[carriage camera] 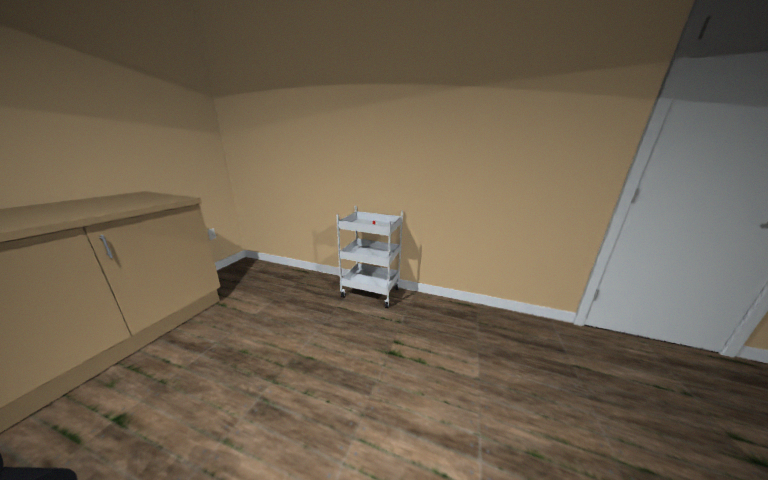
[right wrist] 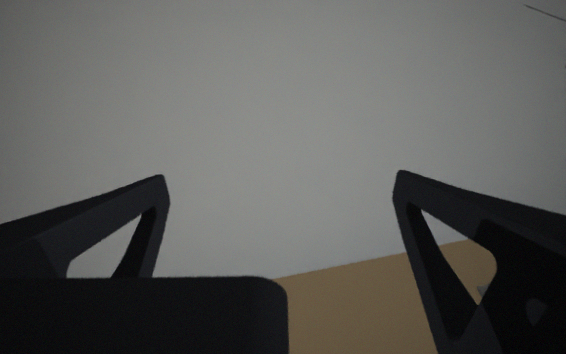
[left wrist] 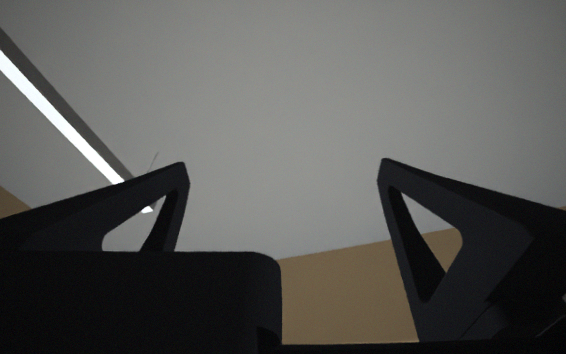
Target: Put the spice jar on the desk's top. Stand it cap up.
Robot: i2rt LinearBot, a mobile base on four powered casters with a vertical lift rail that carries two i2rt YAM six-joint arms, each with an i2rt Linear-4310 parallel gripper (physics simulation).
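Frame: origin at the left arm's base, x ahead, y left, z up, level; millimetres.
Seen in the pictures: left gripper, fingertip midpoint: (left wrist: 282, 171); right gripper, fingertip midpoint: (right wrist: 281, 185).
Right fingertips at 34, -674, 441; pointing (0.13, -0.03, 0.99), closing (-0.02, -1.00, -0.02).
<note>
A point is followed by its place in that frame, as x, y, z.
A tiny red thing (carriage camera: 373, 222) {1807, -194, -159} shows at the top tray of a white three-tier cart (carriage camera: 362, 228) {1712, -115, -181} in the carriage view. It is too small to tell whether it is the spice jar or how it lies. The desk does not show in these views. My left gripper (left wrist: 282, 171) {32, -6, 438} is open and empty, with ceiling and wall behind its fingers. My right gripper (right wrist: 281, 185) {34, -674, 441} is open and empty, also against ceiling and wall. Both are far from the cart. A dark bit of the left arm shows at the bottom left of the carriage view.
The cart stands on casters against the far wall. A long tan cabinet (carriage camera: 164, 260) {1347, 1169, -328} with doors and a flat top runs along the left side of the carriage view. A white door (carriage camera: 679, 226) {1453, -2138, -19} is at the right. Wood-plank floor (carriage camera: 419, 384) {948, -530, -871} lies between them.
</note>
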